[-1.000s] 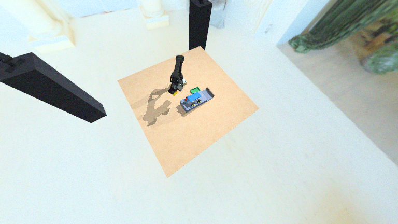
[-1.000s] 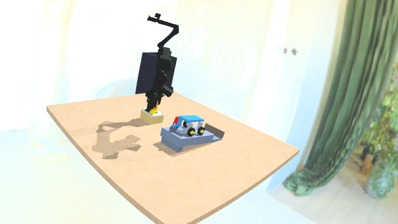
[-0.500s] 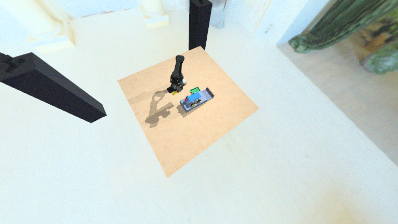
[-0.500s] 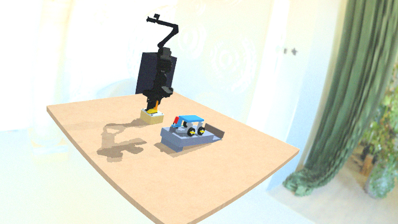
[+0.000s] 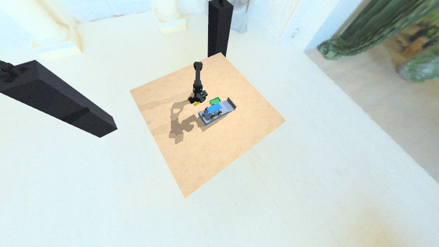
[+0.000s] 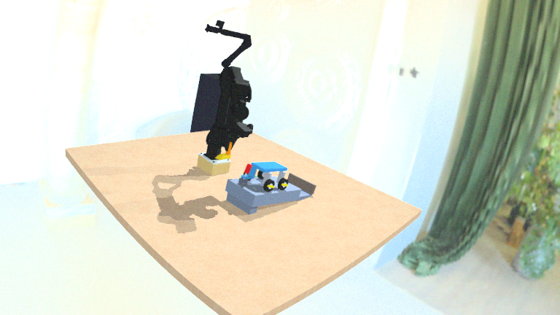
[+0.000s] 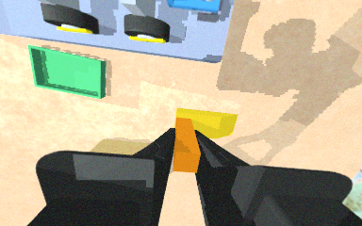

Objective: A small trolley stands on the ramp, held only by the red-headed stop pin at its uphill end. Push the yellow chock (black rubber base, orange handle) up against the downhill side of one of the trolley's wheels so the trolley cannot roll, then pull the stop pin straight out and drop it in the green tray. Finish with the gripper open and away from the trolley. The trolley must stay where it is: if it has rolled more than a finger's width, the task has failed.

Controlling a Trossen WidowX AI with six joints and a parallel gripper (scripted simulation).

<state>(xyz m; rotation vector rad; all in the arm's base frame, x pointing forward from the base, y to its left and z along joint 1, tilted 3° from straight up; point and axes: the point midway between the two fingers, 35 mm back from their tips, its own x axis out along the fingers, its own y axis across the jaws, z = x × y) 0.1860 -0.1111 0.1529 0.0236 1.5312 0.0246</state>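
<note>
My gripper tip is now 120 mm short of the red-headed stop pin, 10 mm to the left of it and 50 mm above it. Also, from my gripper tip: blue-topped trolley 140 mm ahead, 90 mm to the left, 60 mm below; then yellow chock 20 mm to the right, 10 mm below; then grey ramp 140 mm ahead, 100 mm to the left, 130 mm below.
</note>
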